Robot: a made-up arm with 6 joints.
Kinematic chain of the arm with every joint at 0, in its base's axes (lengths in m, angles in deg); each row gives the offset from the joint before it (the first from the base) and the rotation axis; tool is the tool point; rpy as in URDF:
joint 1: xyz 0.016 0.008 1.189 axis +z
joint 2: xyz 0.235 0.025 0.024 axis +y
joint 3: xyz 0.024 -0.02 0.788 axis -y
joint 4: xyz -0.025 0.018 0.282 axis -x
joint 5: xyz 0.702 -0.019 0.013 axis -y
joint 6: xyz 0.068 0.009 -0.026 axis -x
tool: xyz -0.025 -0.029 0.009 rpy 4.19 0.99 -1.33
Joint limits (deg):
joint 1: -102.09..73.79
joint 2: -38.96..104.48
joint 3: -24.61..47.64
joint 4: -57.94..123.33
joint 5: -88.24..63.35
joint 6: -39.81..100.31
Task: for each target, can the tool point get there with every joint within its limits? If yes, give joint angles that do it. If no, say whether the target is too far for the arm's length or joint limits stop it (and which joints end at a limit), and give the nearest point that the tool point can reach.
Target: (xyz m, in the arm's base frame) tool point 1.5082 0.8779 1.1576
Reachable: yes | joints 30.56 73.31 32.11 -7.81 0.92 27.12
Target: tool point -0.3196 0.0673 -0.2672
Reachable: no: joint limits stop it (at a limit: joint 1, joint 2, joint 3, joint 4, joint 6) | nearest point -0.1538 -0.7052 0.2584 | short by 0.949 m
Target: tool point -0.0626 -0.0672 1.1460
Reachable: no: joint limits stop it (at a limit: joint 1, joint 2, joint 3, joint 6) | nearest point -0.1229 -0.7290 0.3370 | short by 1.047 m
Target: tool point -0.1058 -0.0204 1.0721
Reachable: no: joint limits stop it (at a limit: joint 1, joint 2, joint 3, joint 6) | nearest point -0.1249 -0.7247 0.3333 | short by 1.021 m
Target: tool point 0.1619 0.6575 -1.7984
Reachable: no: too far | nearest point 0.2438 0.8774 0.1954 | short by 2.008 m
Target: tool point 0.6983 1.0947 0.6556
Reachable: yes | joints 57.79 77.13 -14.63 99.32 -62.45 71.49
